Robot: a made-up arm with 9 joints. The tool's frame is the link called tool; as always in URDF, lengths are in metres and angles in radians. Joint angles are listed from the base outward. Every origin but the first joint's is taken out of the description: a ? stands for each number. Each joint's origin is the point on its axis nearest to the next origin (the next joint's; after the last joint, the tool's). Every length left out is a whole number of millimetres.
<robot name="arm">
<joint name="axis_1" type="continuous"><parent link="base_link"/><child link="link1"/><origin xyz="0.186 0 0.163"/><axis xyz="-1 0 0"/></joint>
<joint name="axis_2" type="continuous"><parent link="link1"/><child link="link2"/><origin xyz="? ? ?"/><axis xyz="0 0 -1"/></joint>
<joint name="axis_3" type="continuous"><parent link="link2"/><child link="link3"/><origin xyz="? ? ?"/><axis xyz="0 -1 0"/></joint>
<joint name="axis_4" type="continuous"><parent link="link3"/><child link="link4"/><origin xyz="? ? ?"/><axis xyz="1 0 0"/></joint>
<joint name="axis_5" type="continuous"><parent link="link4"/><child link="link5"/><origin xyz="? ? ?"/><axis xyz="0 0 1"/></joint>
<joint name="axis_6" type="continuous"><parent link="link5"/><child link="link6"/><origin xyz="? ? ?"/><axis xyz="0 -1 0"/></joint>
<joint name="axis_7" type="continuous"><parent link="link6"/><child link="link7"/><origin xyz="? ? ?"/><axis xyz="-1 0 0"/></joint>
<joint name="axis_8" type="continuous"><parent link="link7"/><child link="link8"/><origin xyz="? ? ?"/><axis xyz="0 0 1"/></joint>
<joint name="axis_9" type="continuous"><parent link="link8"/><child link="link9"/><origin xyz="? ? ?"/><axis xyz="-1 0 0"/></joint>
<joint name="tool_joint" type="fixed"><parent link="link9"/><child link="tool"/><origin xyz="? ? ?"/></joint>
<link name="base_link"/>
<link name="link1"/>
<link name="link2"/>
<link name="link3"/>
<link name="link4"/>
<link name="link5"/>
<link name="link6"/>
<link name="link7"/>
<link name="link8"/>
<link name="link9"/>
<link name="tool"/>
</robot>
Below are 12 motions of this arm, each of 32 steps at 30 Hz.
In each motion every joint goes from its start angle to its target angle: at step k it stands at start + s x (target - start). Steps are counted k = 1, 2, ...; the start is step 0. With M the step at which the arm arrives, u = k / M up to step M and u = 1 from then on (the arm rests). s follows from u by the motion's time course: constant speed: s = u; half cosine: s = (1 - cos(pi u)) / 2; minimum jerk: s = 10 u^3 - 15 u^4 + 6 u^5.
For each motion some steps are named. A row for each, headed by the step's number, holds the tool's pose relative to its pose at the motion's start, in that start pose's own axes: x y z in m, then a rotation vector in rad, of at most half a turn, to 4 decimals.
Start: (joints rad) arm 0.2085 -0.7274 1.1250 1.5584 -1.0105 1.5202 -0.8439 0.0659 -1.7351
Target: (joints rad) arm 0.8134 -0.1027 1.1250 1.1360 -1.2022 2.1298 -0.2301 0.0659 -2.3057
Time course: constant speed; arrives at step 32
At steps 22, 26, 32:
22: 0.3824 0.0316 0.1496 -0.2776 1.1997 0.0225
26: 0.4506 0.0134 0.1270 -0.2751 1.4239 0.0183
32: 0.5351 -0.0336 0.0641 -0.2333 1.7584 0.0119

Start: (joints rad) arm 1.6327 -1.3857 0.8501 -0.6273 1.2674 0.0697 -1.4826 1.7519 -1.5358
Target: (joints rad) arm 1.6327 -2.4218 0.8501 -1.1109 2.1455 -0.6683 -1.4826 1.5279 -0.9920
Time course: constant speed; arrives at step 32
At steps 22, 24, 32:
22: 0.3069 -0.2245 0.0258 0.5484 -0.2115 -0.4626
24: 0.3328 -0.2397 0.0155 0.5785 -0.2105 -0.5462
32: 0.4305 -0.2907 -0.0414 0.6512 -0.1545 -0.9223

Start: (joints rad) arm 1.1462 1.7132 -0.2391 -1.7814 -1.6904 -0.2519 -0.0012 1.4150 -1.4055
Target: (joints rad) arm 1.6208 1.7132 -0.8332 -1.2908 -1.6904 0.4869 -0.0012 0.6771 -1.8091
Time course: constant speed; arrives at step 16
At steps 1, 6, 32:
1: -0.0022 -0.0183 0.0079 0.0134 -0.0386 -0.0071
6: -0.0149 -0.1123 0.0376 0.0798 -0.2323 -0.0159
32: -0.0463 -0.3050 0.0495 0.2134 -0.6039 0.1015

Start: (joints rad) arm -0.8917 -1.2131 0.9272 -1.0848 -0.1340 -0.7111 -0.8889 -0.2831 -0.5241
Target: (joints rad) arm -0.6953 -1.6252 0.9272 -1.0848 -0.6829 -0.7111 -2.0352 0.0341 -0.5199
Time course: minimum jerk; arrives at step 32
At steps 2, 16, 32:
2: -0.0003 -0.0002 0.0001 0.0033 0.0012 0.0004
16: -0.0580 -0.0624 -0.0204 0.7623 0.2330 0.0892
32: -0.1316 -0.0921 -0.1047 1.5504 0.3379 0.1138

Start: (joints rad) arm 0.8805 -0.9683 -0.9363 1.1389 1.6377 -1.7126 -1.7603 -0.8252 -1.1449
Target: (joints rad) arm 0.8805 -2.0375 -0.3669 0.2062 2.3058 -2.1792 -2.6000 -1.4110 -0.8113
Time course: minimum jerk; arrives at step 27
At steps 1, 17, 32:
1: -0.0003 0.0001 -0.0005 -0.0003 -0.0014 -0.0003
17: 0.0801 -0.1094 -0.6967 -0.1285 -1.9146 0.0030
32: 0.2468 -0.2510 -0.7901 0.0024 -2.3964 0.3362

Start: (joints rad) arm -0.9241 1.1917 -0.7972 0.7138 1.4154 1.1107 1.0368 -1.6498 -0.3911
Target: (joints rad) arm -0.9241 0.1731 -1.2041 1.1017 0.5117 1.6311 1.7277 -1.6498 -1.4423
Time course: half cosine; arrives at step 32
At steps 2, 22, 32:
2: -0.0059 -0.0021 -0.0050 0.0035 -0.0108 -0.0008
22: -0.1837 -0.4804 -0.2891 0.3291 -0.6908 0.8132
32: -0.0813 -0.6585 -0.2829 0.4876 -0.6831 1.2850

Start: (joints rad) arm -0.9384 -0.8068 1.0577 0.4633 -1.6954 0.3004 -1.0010 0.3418 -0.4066
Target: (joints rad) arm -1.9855 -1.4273 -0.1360 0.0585 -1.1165 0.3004 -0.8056 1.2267 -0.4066
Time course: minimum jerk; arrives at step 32
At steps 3, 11, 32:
3: -0.0003 -0.0014 -0.0002 -0.0021 0.0052 0.0024
11: -0.0252 -0.0291 -0.0188 -0.0304 0.2029 0.0816
32: -0.2484 0.2185 -0.1824 0.5015 1.1099 0.7365

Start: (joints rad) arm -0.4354 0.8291 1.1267 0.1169 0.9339 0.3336 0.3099 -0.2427 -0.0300
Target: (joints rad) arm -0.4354 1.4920 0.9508 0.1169 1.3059 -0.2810 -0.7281 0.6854 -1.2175
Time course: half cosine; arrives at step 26
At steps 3, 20, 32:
3: 0.0014 -0.0159 -0.0022 0.0569 0.0428 0.0435
20: -0.0916 -0.2201 -0.0803 1.7828 1.2408 -0.0018
32: -0.1239 -0.2272 -0.0613 2.0568 1.3229 -0.1891

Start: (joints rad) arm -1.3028 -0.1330 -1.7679 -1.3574 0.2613 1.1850 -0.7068 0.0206 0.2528
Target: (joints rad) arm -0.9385 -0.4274 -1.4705 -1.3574 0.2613 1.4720 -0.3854 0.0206 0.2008
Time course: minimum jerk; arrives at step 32
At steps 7, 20, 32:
7: -0.0108 -0.0074 0.0006 -0.0452 0.0079 -0.0033
20: -0.1067 -0.0626 0.0102 -0.4235 0.0963 0.0329
32: -0.1462 -0.0824 0.0154 -0.5646 0.1368 0.0826

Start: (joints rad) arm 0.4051 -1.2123 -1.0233 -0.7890 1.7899 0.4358 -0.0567 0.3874 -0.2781
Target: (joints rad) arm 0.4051 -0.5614 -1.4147 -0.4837 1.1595 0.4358 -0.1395 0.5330 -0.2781
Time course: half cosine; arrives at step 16
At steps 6, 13, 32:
6: -0.0593 -0.0209 -0.0187 -0.0689 -0.3294 -0.0609
13: -0.1752 -0.0679 -0.0753 -0.1198 -0.9944 -0.1818
32: -0.1904 -0.0753 -0.0868 -0.1164 -1.0873 -0.1965

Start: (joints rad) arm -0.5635 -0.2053 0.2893 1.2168 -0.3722 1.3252 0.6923 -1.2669 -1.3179
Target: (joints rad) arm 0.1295 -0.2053 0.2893 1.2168 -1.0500 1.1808 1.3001 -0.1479 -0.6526
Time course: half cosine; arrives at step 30
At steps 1, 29, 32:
1: 0.0003 -0.0012 0.0004 -0.0025 0.0031 0.0050
29: 0.1964 -0.2281 -0.0379 -1.3742 0.0880 1.8019
32: 0.1969 -0.2284 -0.0385 -1.3791 0.0850 1.8055

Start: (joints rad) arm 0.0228 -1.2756 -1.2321 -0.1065 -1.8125 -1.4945 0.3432 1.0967 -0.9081
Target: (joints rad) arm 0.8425 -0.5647 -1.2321 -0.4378 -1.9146 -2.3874 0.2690 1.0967 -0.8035
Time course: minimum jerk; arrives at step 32
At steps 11, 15, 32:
11: 0.0373 -0.0109 0.1604 0.2675 -0.0909 -0.0686
15: 0.0333 -0.0416 0.3149 0.5209 -0.1987 -0.0851
32: -0.1625 -0.1733 0.6288 1.1037 -0.5364 0.1082

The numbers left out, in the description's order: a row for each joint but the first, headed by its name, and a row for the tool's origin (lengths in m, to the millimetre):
axis_2: 0 -0.096 0.071
axis_3: 0.238 0.013 0
axis_4: 0.373 0 -0.127
axis_5: 0 -0.099 0.184
axis_6: 0.343 0.231 0
axis_7: -0.174 0 -0.088
axis_8: 0 0.053 0.156
axis_9: -0.041 0.025 0
tool: 0 -0.115 0.064

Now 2 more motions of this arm.
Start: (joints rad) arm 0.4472 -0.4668 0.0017 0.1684 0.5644 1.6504 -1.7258 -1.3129 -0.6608
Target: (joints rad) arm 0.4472 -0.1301 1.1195 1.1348 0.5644 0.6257 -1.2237 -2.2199 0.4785
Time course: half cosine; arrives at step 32
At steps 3, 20, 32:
3: 0.0002 0.0201 -0.0068 -0.0256 -0.0166 0.0014
20: -0.2177 0.5208 -0.3378 -0.7769 -0.2703 -0.3242
32: -0.3800 0.6614 -0.5071 -1.2294 -0.2305 -0.6492

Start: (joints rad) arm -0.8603 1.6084 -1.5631 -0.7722 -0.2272 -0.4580 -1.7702 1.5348 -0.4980
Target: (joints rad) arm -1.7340 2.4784 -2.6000 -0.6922 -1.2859 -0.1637 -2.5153 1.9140 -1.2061
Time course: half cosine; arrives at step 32
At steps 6, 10, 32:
6: -0.0772 -0.0611 0.0006 0.0737 -0.1241 -0.0247
10: -0.2145 -0.1336 -0.0192 0.1587 -0.3148 -0.0655
32: -0.7572 0.1113 -0.3336 0.2069 -0.8949 -0.3134

